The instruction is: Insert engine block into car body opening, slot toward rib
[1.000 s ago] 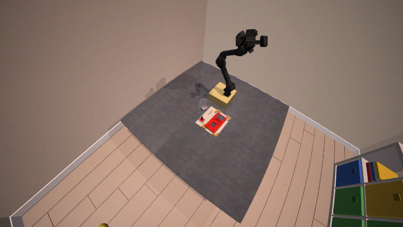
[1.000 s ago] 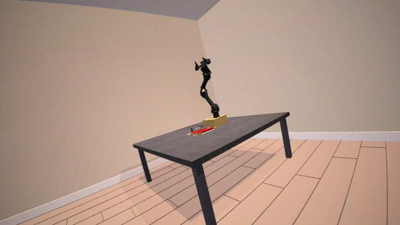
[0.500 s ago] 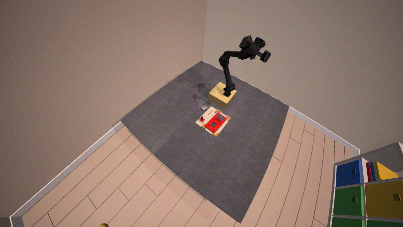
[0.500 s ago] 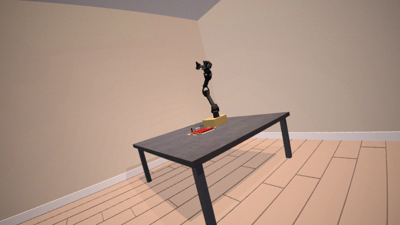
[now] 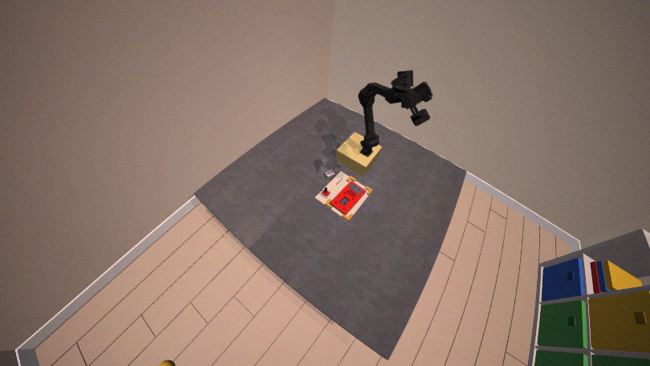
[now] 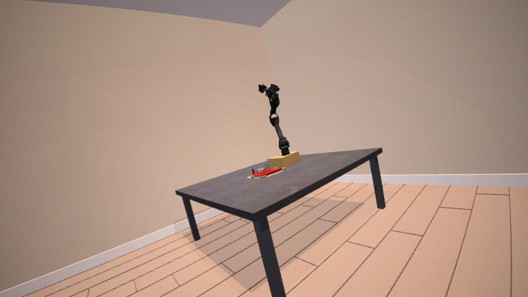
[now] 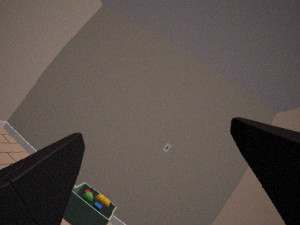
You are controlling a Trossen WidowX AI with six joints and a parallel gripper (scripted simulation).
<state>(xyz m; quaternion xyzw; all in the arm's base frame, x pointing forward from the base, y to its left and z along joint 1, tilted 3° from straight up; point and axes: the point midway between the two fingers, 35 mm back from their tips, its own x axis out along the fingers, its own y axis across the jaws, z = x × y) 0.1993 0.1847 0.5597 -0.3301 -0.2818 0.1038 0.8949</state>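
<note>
The grey engine block lies 640 mm below my gripper tip, 300 mm to the right of it and 20 mm behind it.
</note>
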